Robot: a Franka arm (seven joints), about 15 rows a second.
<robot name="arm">
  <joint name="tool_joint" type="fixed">
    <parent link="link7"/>
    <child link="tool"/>
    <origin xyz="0 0 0.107"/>
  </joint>
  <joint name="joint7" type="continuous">
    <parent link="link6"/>
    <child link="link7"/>
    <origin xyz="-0.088 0 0" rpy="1.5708 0 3.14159"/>
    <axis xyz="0 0 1"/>
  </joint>
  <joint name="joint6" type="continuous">
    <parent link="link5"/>
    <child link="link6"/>
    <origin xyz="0 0 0" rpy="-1.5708 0 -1.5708"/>
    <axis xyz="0 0 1"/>
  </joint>
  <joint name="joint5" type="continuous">
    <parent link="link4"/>
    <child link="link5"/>
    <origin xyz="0.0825 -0.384 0" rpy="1.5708 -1.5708 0"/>
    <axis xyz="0 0 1"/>
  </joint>
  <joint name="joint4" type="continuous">
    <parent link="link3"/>
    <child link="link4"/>
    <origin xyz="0.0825 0 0" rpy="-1.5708 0 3.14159"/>
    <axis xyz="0 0 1"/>
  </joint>
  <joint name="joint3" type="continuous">
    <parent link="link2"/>
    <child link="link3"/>
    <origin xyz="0 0.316 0" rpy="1.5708 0 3.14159"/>
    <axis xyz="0 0 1"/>
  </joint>
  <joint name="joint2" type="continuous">
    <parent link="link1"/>
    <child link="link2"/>
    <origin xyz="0 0 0" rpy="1.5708 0 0"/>
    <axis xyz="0 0 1"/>
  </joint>
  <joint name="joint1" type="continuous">
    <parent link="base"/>
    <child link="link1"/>
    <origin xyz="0 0 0.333" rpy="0 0 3.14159"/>
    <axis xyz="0 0 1"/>
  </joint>
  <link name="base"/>
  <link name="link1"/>
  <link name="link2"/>
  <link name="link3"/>
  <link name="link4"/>
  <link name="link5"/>
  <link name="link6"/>
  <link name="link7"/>
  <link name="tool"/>
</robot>
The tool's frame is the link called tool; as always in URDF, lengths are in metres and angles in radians. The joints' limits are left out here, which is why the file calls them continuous.
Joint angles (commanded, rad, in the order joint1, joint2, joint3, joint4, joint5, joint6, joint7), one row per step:
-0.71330, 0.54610, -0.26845, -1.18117, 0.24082, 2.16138, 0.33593
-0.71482, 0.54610, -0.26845, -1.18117, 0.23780, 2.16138, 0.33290
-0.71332, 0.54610, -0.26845, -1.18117, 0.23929, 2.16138, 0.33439
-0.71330, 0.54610, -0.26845, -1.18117, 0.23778, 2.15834, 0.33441
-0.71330, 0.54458, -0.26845, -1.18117, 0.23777, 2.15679, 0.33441
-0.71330, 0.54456, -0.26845, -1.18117, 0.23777, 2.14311, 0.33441
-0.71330, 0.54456, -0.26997, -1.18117, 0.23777, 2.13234, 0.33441
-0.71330, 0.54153, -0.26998, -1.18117, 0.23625, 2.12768, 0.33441
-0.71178, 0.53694, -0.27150, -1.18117, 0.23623, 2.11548, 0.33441
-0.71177, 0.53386, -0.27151, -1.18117, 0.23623, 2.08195, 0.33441
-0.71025, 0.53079, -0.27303, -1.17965, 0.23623, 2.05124, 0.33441
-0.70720, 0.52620, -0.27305, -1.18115, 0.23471, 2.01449, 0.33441
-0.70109, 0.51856, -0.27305, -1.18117, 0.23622, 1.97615, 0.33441
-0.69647, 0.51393, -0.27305, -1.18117, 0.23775, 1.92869, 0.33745
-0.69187, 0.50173, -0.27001, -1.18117, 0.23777, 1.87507, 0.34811
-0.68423, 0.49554, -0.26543, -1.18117, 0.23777, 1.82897, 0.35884
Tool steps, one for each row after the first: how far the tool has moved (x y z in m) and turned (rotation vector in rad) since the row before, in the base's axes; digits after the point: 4 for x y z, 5 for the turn. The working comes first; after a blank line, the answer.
Tool pose at each row, in the base's axes (x y z in m, rotation vector in rad; the steps are taken from these numbers as rounded here):
0.4692, -0.5846, 0.5317, 2.36437, -1.86684, 0.70315
0.4682, -0.5854, 0.5317, 2.36422, -1.86170, 0.70086
0.4691, -0.5846, 0.5317, 2.36512, -1.86344, 0.70206
0.4690, -0.5845, 0.5313, 2.36641, -1.86309, 0.69700
0.4687, -0.5842, 0.5323, 2.36677, -1.86326, 0.69717
0.4684, -0.5834, 0.5306, 2.37425, -1.86780, 0.67863
0.4675, -0.5833, 0.5293, 2.37825, -1.87205, 0.66363
0.4669, -0.5827, 0.5310, 2.37938, -1.87155, 0.66088
0.4661, -0.5812, 0.5330, 2.38434, -1.87361, 0.65090
0.4648, -0.5788, 0.5311, 2.40113, -1.88356, 0.60942
0.4638, -0.5762, 0.5305, 2.41550, -1.89061, 0.57343
0.4635, -0.5719, 0.5288, 2.43575, -1.89655, 0.52602
0.4647, -0.5654, 0.5298, -2.45335, 1.89515, -0.48326
0.4650, -0.5592, 0.5278, -2.45059, 1.88573, -0.41886
0.4649, -0.5504, 0.5304, -2.44069, 1.87902, -0.35623
0.4681, -0.5409, 0.5297, -2.43469, 1.86775, -0.29551

-0.0010, -0.0008, 0.0000, -0.00267, 0.00341, 0.00161
0.0009, 0.0008, 0.0000, 0.00131, -0.00168, -0.00004
-0.0001, 0.0001, -0.0004, 0.00166, 0.00292, 0.00051
-0.0003, 0.0003, 0.0010, 0.00028, -0.00028, 0.00015
-0.0003, 0.0008, -0.0017, 0.01127, 0.00760, 0.00133
-0.0009, 0.0001, -0.0013, 0.00830, 0.00651, -0.00025
-0.0006, 0.0006, 0.0017, 0.00100, 0.00154, 0.00065
-0.0008, 0.0015, 0.0020, 0.00647, 0.00384, 0.00139
-0.0013, 0.0024, -0.0019, 0.02565, 0.01634, 0.00325
-0.0010, 0.0026, -0.0006, 0.02151, 0.01441, 0.00340
-0.0003, 0.0043, -0.0017, 0.02762, 0.01917, 0.00658
0.0012, 0.0065, 0.0010, 0.02739, 0.01454, 0.00972
0.0003, 0.0062, -0.0020, 0.03739, 0.02165, 0.00637
-0.0001, 0.0088, 0.0026, 0.03922, 0.01902, 0.00259
0.0032, 0.0095, -0.0007, 0.03705, 0.01965, 0.00623

